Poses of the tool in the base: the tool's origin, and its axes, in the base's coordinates. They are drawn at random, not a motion.
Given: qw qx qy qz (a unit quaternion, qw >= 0); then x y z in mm.
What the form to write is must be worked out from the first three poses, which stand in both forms.
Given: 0.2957 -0.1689 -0.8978 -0.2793 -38 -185 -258
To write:
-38 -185 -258
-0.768 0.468 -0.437
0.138 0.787 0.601
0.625 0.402 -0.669

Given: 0.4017 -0.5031 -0.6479 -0.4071 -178 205 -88
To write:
-178 205 -88
-0.171 0.979 -0.111
0.325 0.162 0.932
0.930 0.123 -0.346

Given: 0.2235 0.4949 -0.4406 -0.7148 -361 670 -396
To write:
-361 670 -396
-0.410 -0.117 -0.905
-0.756 -0.512 0.409
-0.511 0.851 0.122

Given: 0.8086 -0.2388 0.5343 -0.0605 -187 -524 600
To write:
-187 -524 600
0.422 -0.157 0.893
-0.353 0.879 0.322
-0.835 -0.451 0.315

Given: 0.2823 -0.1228 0.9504 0.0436 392 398 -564
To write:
392 398 -564
-0.810 -0.258 0.526
-0.209 0.966 0.152
-0.547 0.014 -0.837

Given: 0.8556 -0.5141 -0.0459 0.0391 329 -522 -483
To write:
329 -522 -483
0.993 -0.020 -0.119
0.114 0.468 0.876
0.038 -0.883 0.467

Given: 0.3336 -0.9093 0.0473 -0.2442 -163 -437 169
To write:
-163 -437 169
0.876 0.077 0.476
-0.249 -0.773 0.584
0.413 -0.630 -0.658

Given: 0.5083 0.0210 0.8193 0.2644 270 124 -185
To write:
270 124 -185
-0.482 -0.234 0.844
0.303 0.859 0.412
-0.822 0.455 -0.343

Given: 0.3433 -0.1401 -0.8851 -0.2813 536 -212 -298
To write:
536 -212 -298
-0.725 0.441 -0.529
0.055 0.802 0.594
0.687 0.402 -0.606

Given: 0.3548 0.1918 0.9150 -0.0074 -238 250 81
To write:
-238 250 81
-0.675 0.356 0.646
0.346 0.926 -0.150
-0.652 0.123 -0.748

